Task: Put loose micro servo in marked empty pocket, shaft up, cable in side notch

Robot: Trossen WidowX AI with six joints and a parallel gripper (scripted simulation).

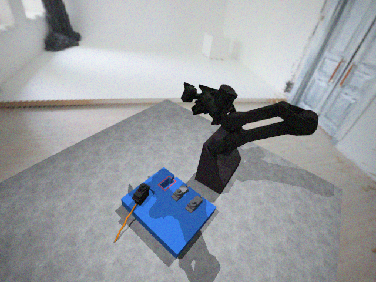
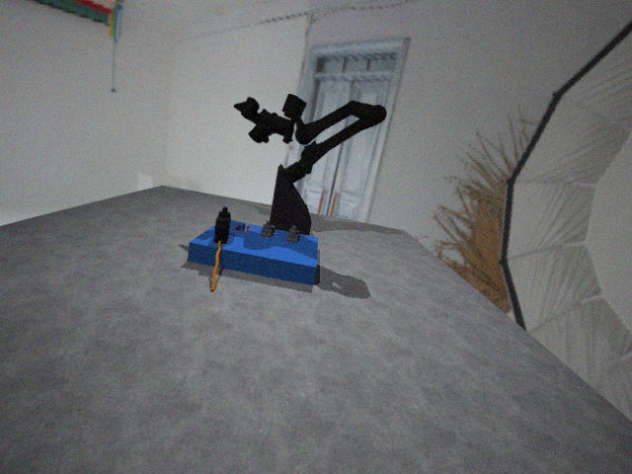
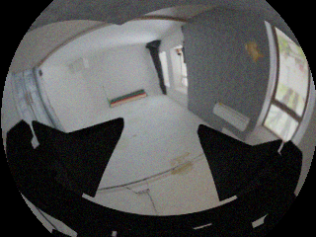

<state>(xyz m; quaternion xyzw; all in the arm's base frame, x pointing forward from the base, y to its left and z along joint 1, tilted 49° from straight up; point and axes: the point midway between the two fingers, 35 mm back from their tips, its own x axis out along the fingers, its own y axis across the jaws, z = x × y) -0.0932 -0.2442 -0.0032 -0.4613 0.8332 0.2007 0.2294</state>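
My gripper tip is now 39 cm short of the blue deck, 37 cm above it and 14 cm to the right of it.
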